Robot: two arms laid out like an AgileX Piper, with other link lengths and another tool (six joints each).
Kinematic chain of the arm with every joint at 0, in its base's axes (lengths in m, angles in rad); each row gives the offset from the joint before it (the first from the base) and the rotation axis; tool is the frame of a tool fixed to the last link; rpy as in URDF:
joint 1: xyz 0 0 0.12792 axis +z
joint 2: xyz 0 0 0 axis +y
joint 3: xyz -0.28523 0 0.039 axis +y
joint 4: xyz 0.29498 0 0.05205 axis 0.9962 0 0.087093
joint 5: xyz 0 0 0 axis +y
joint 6: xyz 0.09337 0 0.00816 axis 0.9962 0 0.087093
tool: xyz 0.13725 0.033 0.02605 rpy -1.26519 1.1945 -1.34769
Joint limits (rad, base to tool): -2.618..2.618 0..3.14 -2.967..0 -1.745..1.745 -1.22..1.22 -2.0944..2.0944
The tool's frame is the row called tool.
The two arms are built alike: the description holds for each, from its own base.
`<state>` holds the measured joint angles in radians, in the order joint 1, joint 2, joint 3, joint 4, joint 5, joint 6, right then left.
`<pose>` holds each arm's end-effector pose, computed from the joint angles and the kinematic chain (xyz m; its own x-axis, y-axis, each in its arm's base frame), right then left.
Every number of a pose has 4 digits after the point.
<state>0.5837 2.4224 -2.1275 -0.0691 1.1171 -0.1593 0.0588 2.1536 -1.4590 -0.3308 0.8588 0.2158</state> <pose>0.4912 0.3491 0.0251 -0.4035 -0.8979 -0.1758 -0.8659 0.4368 -0.2439 0.4947 0.0039 -0.0341 -0.9131 -0.4062 -0.0344 -0.3718 0.8646 -0.3381</pose>
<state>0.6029 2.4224 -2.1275 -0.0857 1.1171 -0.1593 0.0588 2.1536 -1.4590 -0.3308 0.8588 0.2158</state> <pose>0.4863 0.3555 0.0247 -0.3815 -0.9091 -0.1672 -0.8732 0.4138 -0.2575 0.4947 0.0039 -0.0341 -0.9131 -0.4062 -0.0344 -0.3718 0.8646 -0.3381</pose>
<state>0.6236 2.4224 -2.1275 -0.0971 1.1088 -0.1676 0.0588 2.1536 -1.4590 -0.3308 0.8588 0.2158</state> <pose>0.4814 0.3646 0.0250 -0.3501 -0.9218 -0.1665 -0.8823 0.3842 -0.2721 0.4947 0.0039 -0.0341 -0.9131 -0.4062 -0.0344 -0.3718 0.8646 -0.3381</pose>
